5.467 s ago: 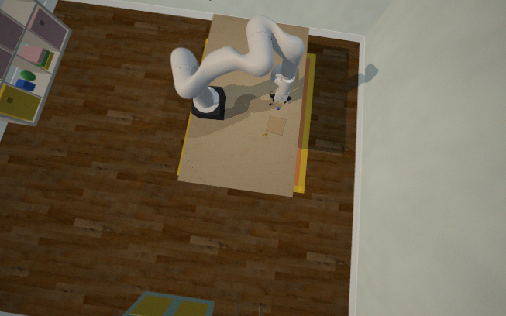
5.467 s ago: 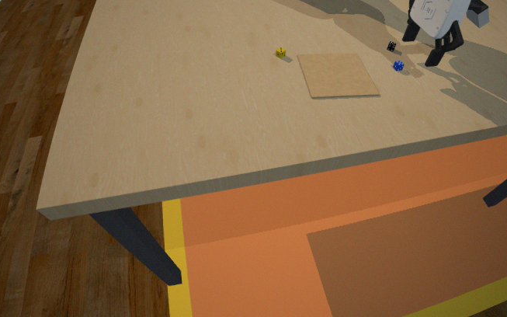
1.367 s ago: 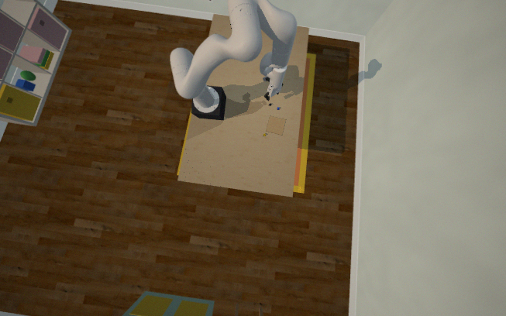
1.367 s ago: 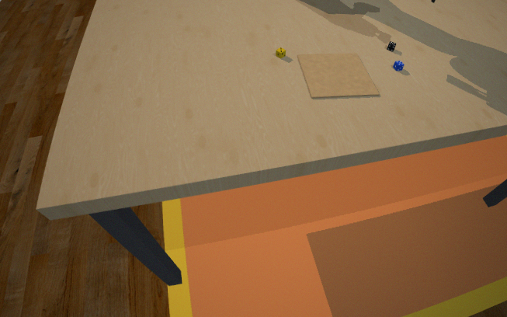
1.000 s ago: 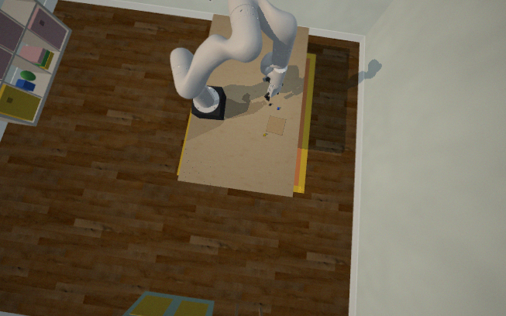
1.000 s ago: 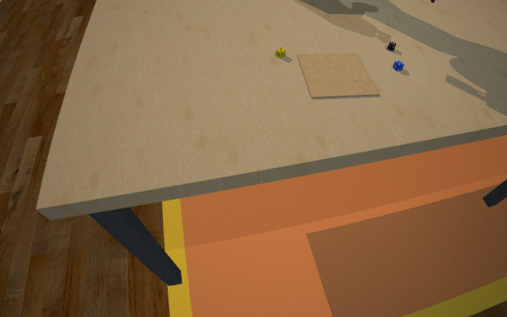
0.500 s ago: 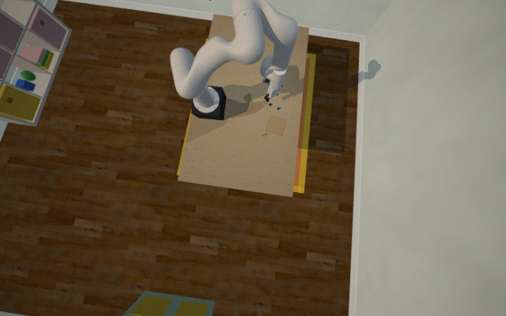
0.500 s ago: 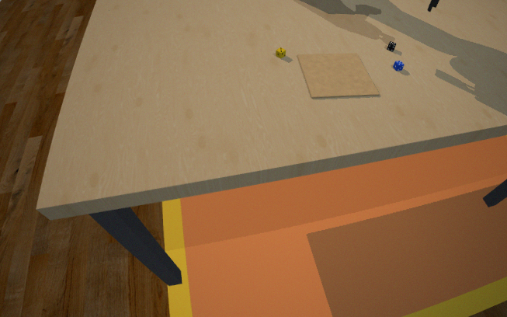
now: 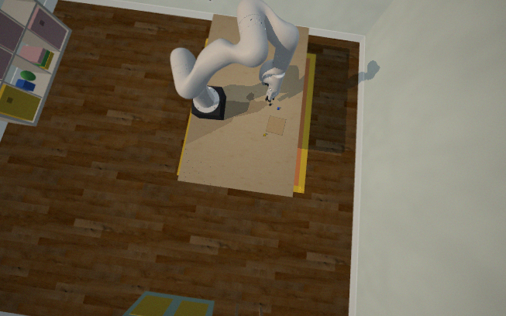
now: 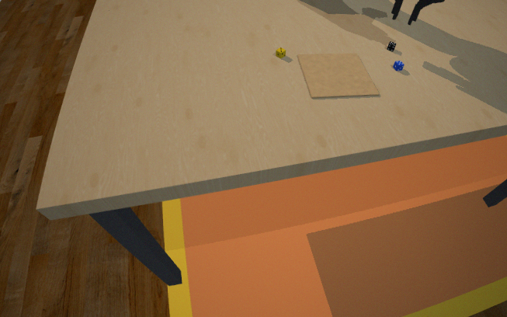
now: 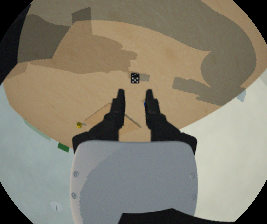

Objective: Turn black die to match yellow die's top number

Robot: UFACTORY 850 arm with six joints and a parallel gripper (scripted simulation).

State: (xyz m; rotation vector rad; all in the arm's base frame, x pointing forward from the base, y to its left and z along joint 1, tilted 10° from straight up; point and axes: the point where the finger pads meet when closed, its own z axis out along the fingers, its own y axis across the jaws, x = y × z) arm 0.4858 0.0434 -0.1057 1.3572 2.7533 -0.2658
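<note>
The black die is 9 cm below my hand and 1 cm to the right of it. Also, from my hand: tan mat: 19 cm to the right, 9 cm below, 5 cm ahead; blue die: 9 cm below, 7 cm ahead, 4 cm to the right; yellow die: 27 cm to the right, 9 cm below, 5 cm behind.
</note>
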